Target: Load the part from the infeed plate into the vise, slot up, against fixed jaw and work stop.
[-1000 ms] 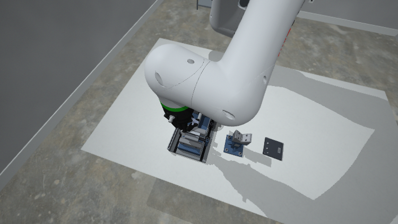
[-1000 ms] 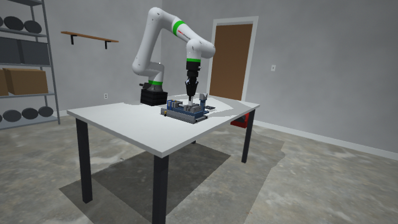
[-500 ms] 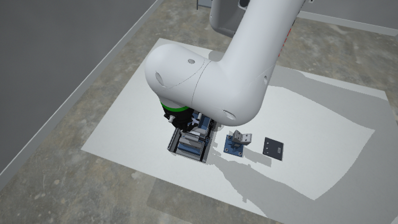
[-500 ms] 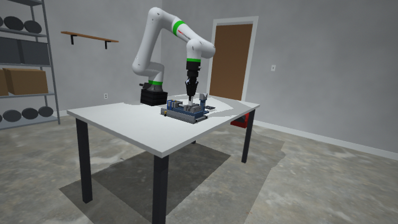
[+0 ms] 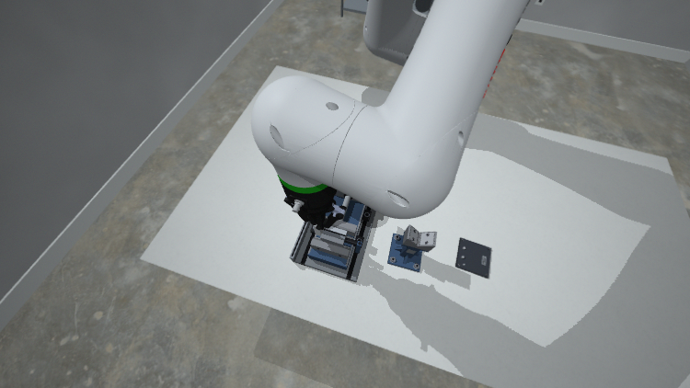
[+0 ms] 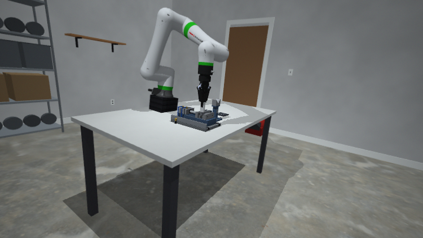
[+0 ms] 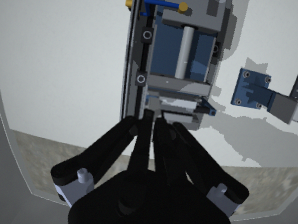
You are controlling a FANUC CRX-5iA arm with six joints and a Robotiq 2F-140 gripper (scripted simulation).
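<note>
Now: hand 40 mm to the right of the part and 40 mm above it. Also, from my hand: air cylinder rod: 90 mm behind, 40 mm to the left, 60 mm below; then vise: 70 mm behind, 40 mm to the left, 100 mm below; then air cylinder: 170 mm behind, 40 mm to the left, 60 mm below.
</note>
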